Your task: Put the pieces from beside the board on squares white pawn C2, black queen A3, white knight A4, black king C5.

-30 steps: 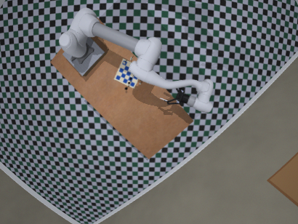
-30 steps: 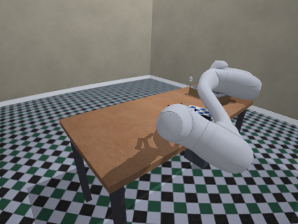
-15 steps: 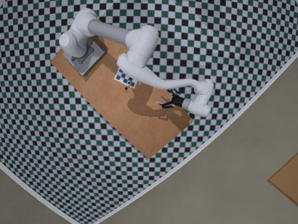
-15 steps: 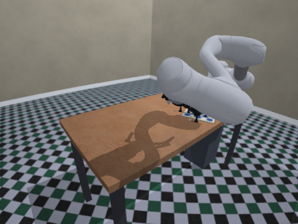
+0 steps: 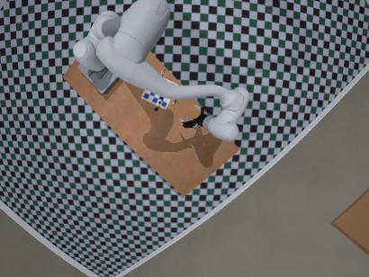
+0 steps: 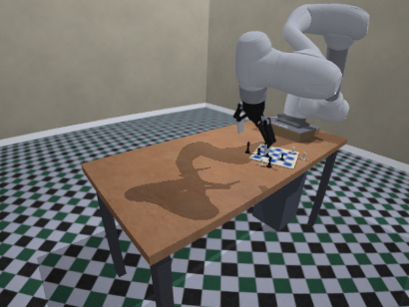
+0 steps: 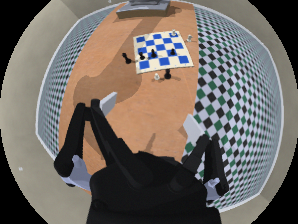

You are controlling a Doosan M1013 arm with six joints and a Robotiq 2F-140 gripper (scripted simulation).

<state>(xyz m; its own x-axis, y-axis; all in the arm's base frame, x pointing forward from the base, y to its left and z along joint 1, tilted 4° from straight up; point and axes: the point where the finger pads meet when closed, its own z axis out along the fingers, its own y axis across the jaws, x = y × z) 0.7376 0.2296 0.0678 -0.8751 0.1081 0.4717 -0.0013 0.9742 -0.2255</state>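
The small white piece is 13 cm behind my hand, 4 cm to the right of it and 15 cm below it. The rest, counted from my hand: black chess piece: 19 cm behind, 17 cm to the right, 13 cm below; then blue-and-white chessboard: 27 cm behind, 5 cm to the right, 16 cm below; then white knight: 36 cm behind, 6 cm to the left, 15 cm below.
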